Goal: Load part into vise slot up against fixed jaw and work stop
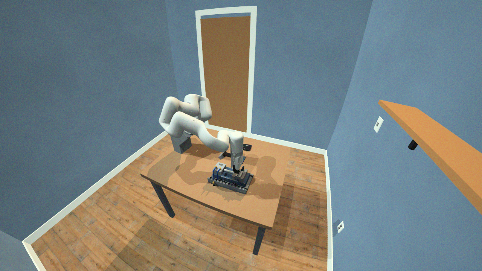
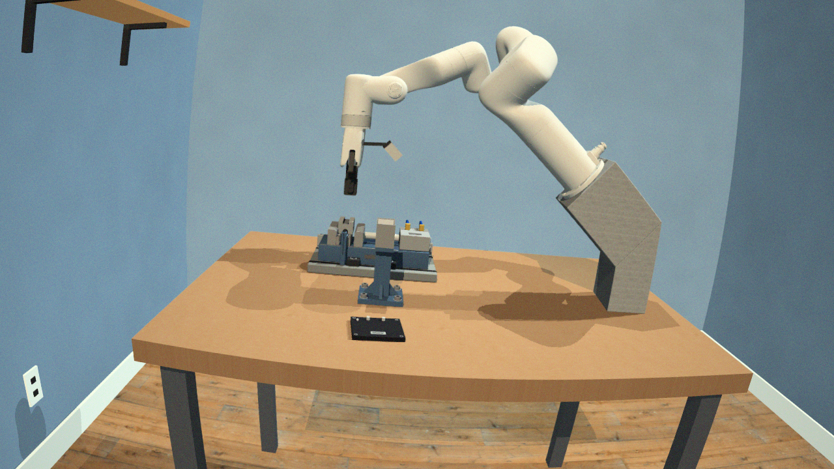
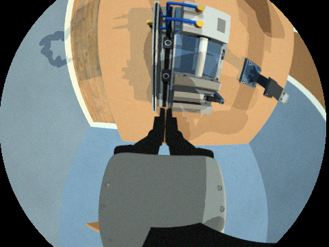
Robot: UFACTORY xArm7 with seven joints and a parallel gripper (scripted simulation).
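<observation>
The grey block lies 8 cm below my hand, 5 cm to the left of it and 1 cm ahead of it. Round my hand: fixed jaw: 11 cm below, 6 cm to the left, 4 cm ahead; moving jaw: 11 cm below, 7 cm to the left, 3 cm behind; work stop: 11 cm to the left, 9 cm below, 1 cm ahead.
</observation>
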